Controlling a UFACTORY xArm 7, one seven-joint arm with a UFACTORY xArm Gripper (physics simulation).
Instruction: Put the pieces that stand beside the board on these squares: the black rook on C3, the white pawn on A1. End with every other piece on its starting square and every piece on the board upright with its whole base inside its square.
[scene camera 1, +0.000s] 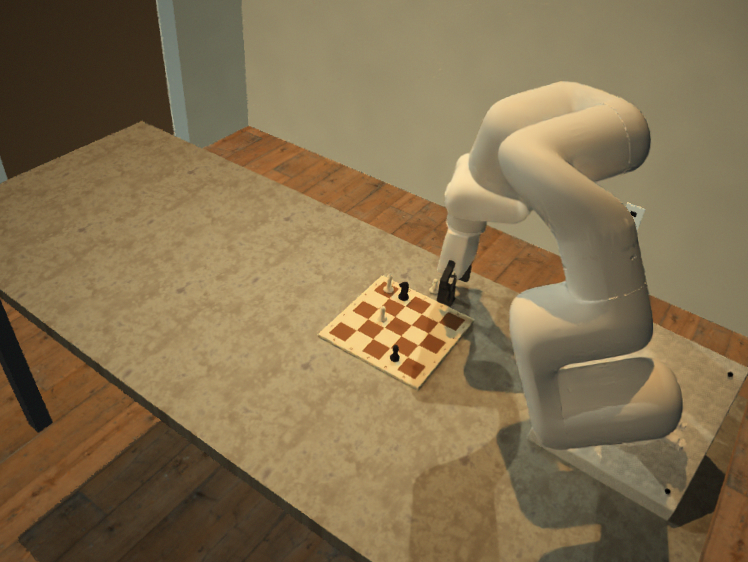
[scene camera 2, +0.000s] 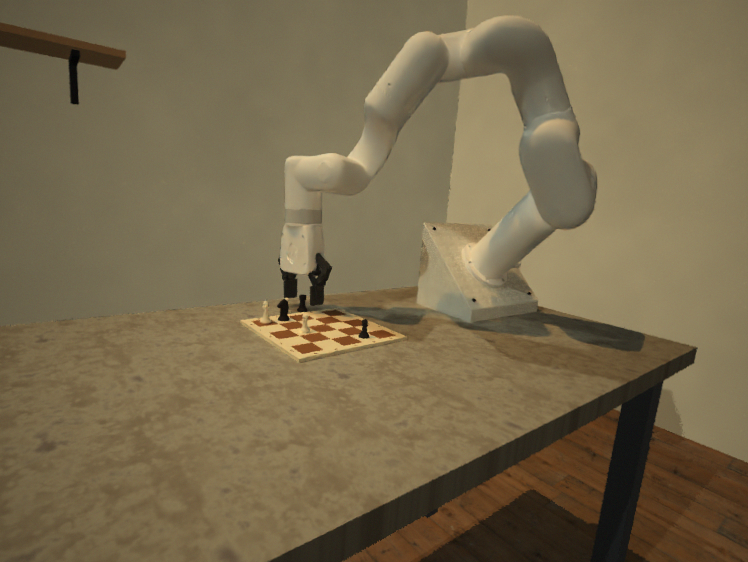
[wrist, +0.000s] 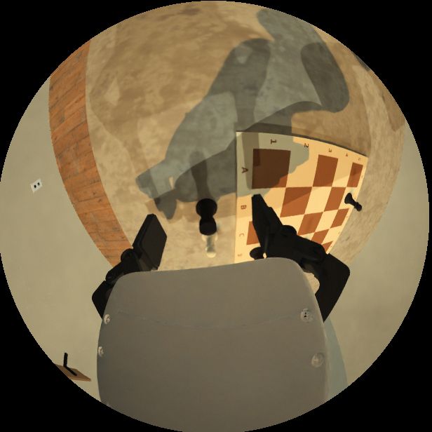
In view: my gripper (scene camera 1: 452, 291) and a board (scene camera 1: 425, 330).
The board shows as well in scene camera 2 (scene camera 2: 334, 331) and in the wrist view (wrist: 305, 181). My gripper is seen too in the wrist view (wrist: 204, 217).
